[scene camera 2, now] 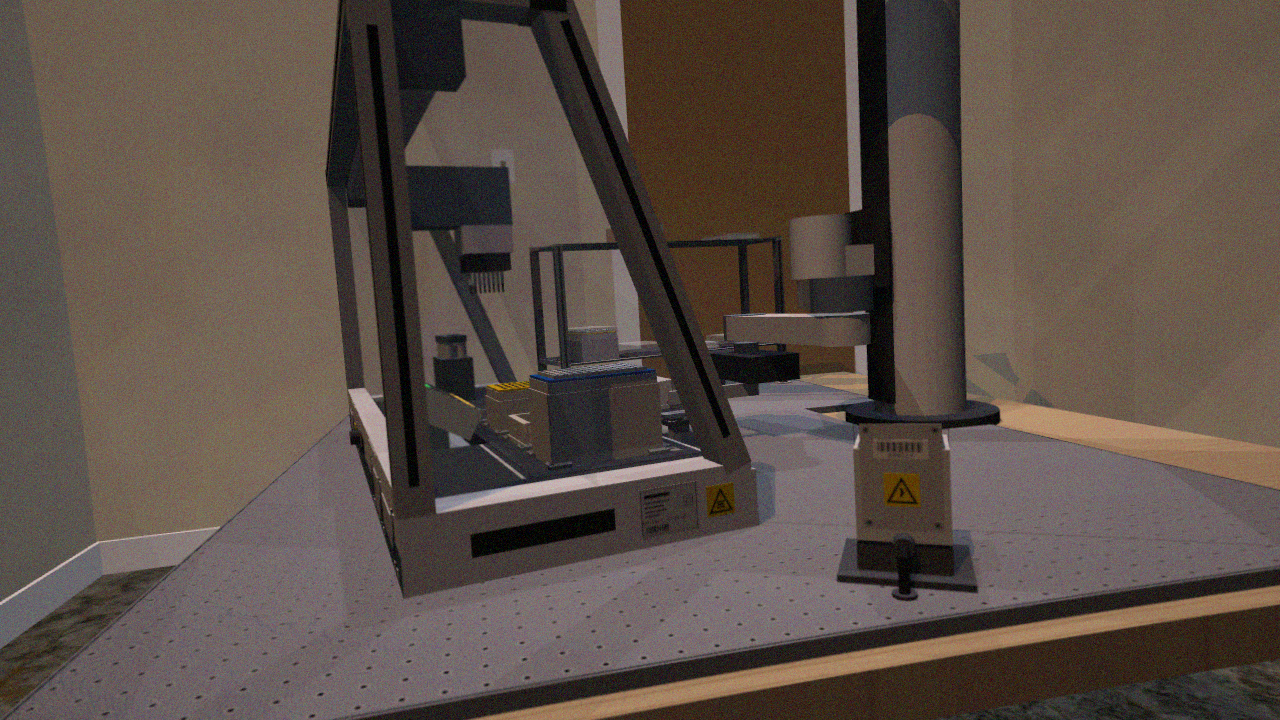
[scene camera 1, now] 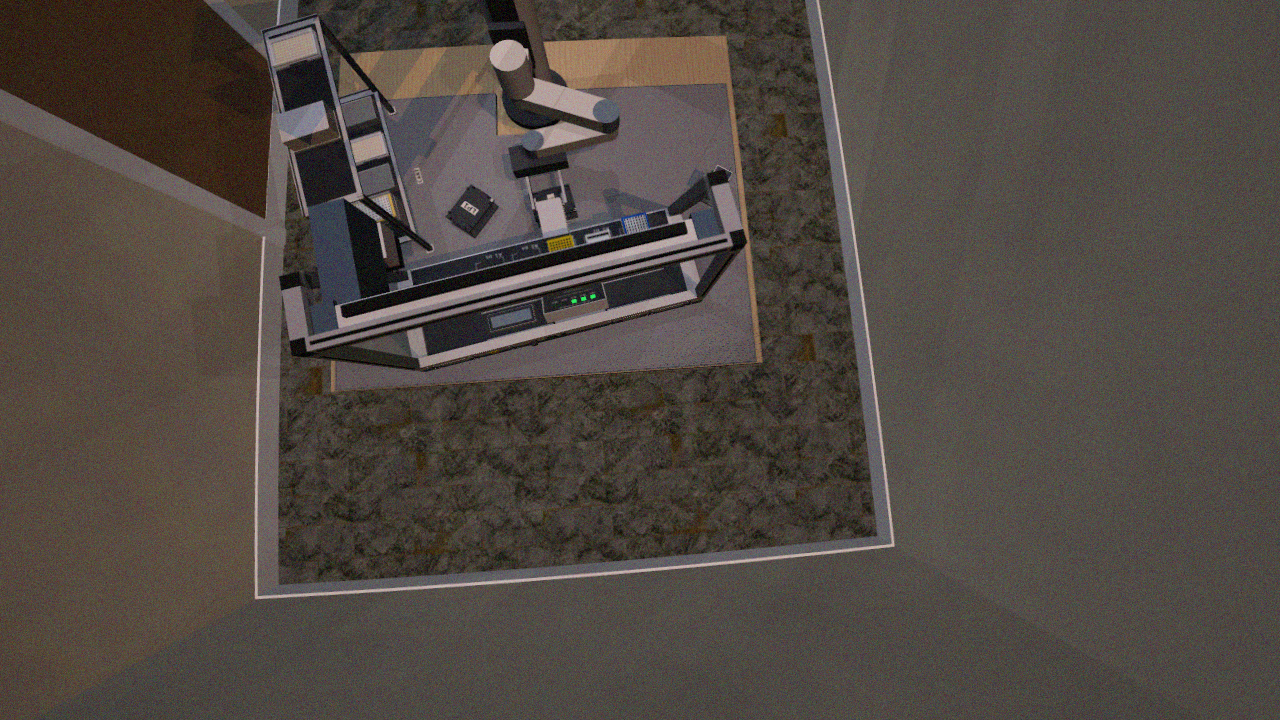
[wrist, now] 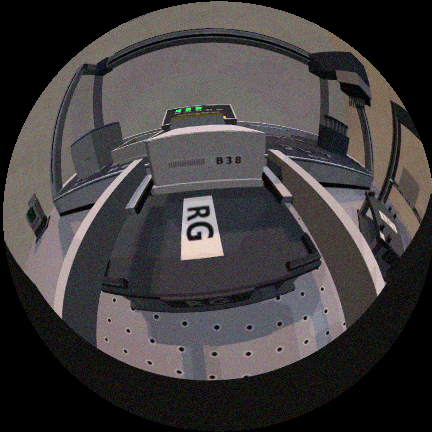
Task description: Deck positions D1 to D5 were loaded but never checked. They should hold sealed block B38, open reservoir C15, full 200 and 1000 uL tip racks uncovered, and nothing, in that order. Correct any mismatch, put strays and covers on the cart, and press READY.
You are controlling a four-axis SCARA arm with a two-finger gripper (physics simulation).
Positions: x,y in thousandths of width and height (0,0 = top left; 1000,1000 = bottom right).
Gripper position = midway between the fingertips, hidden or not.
Observation:
I see my gripper (scene camera 1: 430,288) and a handler frame (scene camera 2: 290,55).
My gripper shows as well in the wrist view (wrist: 476,372). The handler frame also shows in scene camera 1 (scene camera 1: 236,480).

